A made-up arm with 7 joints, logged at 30 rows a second.
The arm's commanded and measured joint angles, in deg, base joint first. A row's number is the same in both.
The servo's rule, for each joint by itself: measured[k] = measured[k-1] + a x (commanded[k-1-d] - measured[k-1]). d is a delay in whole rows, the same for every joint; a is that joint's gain. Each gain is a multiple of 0.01, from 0.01 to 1. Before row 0 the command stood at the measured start. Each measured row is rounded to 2 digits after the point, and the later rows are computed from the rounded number. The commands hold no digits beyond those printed.
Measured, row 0:
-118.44 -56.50 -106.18 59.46 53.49 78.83 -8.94
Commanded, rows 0 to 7:
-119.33 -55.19 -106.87 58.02 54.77 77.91 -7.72
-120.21 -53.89 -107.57 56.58 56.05 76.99 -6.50
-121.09 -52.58 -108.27 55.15 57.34 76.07 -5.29
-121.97 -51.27 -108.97 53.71 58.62 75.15 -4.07
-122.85 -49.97 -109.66 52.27 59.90 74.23 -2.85
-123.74 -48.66 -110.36 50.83 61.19 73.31 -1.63
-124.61 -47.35 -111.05 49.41 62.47 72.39 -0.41
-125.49 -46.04 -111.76 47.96 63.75 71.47 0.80
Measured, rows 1 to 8:
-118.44 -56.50 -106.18 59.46 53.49 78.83 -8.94
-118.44 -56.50 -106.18 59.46 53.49 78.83 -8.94
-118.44 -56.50 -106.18 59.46 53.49 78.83 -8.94
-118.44 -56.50 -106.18 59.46 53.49 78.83 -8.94
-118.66 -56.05 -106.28 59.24 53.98 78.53 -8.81
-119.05 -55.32 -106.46 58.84 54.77 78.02 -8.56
-119.56 -54.39 -106.71 58.29 55.75 77.38 -8.20
-120.16 -53.33 -107.03 57.60 56.84 76.64 -7.75
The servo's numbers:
d 4
a 0.25 0.34 0.14 0.15 0.38 0.33 0.11

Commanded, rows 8 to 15:
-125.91 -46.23 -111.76 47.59 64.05 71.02 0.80
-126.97 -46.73 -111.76 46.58 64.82 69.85 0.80
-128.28 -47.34 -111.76 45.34 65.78 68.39 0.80
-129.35 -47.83 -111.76 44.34 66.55 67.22 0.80
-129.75 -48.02 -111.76 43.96 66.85 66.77 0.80
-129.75 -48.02 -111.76 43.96 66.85 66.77 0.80
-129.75 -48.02 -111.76 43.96 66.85 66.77 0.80
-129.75 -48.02 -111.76 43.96 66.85 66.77 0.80
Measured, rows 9 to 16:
-120.83 -52.19 -107.40 56.80 58.00 75.84 -7.21
-121.56 -50.99 -107.81 55.90 59.21 75.01 -6.60
-122.32 -49.75 -108.26 54.93 60.45 74.15 -5.92
-123.11 -48.49 -108.75 53.88 61.70 73.27 -5.18
-123.81 -47.72 -109.17 52.94 62.59 72.53 -4.52
-124.60 -47.38 -109.53 51.99 63.44 71.65 -3.93
-125.52 -47.37 -109.84 50.99 64.33 70.57 -3.41
-126.48 -47.53 -110.11 49.99 65.17 69.46 -2.95

